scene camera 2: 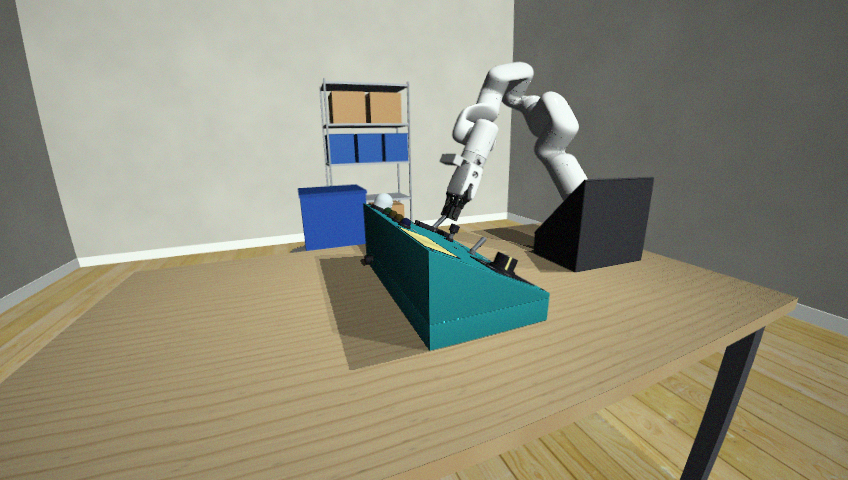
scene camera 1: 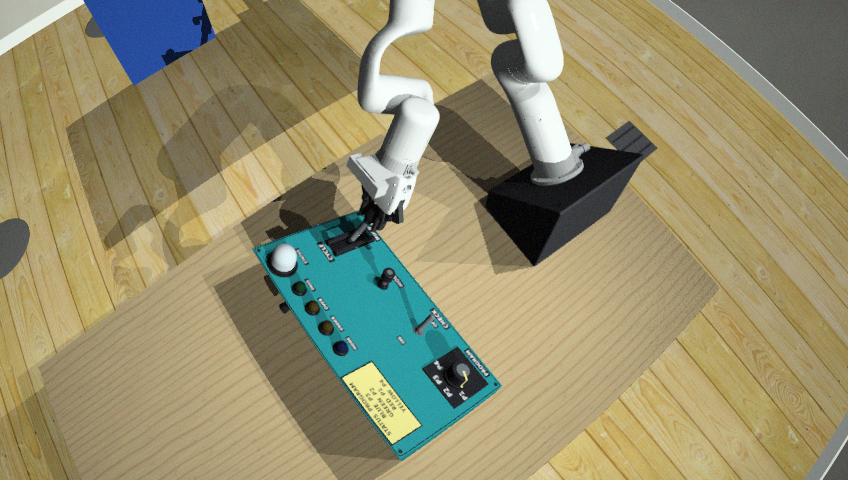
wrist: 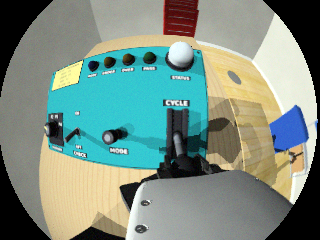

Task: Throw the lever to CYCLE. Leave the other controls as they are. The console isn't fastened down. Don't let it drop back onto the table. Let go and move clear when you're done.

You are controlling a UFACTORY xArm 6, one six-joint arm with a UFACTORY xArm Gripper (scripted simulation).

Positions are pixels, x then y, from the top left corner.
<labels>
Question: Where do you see a teal console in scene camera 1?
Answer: At 394,372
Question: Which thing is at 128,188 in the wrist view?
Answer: The gripper.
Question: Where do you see a teal console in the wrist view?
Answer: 134,94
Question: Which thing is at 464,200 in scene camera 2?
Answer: The gripper.
</labels>
